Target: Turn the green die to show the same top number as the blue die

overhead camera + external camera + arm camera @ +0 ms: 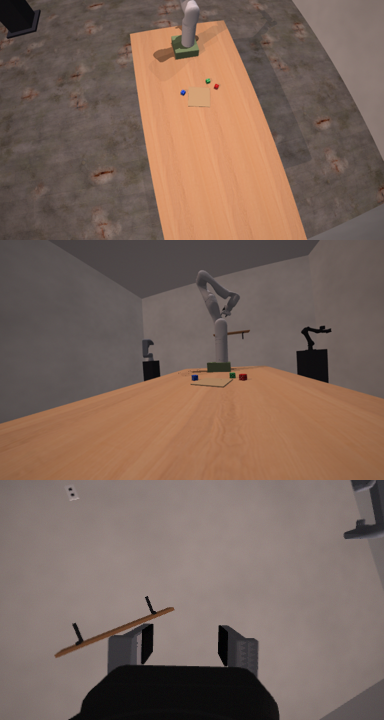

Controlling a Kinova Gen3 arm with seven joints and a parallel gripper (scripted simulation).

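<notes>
Right now the blue die is 79 cm ahead of my hand, 56 cm below it and 14 cm to the right of it. From my hand the other things lie so: red die (79 cm ahead, 56 cm below, 9 cm to the left); then green die (74 cm ahead, 56 cm below, 4 cm to the left); then tan mat (84 cm ahead, 57 cm below, 4 cm to the right).
</notes>
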